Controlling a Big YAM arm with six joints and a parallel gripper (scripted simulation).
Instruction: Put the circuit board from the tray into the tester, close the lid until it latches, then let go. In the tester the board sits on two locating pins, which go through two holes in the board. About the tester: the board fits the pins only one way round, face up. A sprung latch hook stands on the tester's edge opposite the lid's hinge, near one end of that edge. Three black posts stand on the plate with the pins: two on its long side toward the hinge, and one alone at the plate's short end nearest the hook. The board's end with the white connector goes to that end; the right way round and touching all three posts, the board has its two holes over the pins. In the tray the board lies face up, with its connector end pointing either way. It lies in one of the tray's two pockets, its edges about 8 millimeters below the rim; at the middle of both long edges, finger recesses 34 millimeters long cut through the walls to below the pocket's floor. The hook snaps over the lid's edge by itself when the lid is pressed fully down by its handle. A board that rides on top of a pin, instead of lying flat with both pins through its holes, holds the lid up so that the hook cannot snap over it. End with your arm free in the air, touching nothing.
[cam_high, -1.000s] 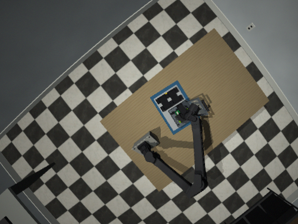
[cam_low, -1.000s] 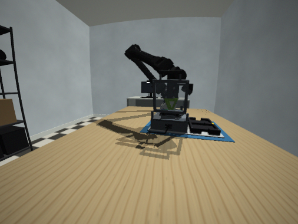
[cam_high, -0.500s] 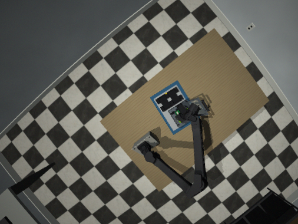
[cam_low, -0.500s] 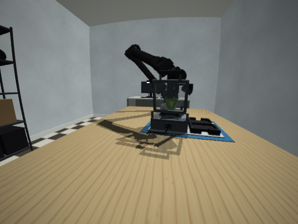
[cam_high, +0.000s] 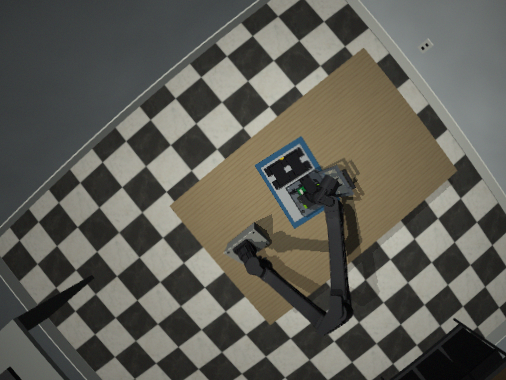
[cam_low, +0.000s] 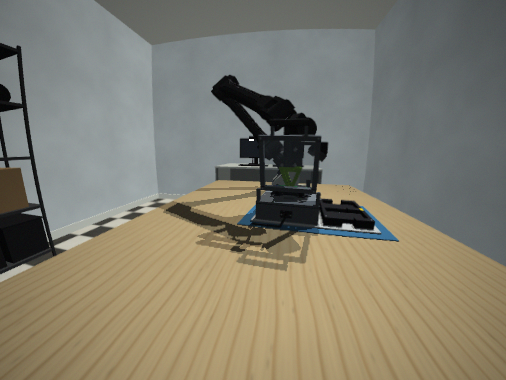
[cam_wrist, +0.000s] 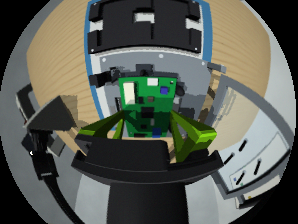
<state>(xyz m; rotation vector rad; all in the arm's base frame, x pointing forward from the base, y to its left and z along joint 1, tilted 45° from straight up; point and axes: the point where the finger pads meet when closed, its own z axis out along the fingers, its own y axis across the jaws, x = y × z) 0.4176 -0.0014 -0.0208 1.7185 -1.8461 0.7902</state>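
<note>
Now: hand right at the green circuit board. Also, from my hand: tester plate 20 mm below, 10 mm to the left, 10 mm ahead; then clear lid 130 mm ahead, 90 mm above, 10 mm to the right.
</note>
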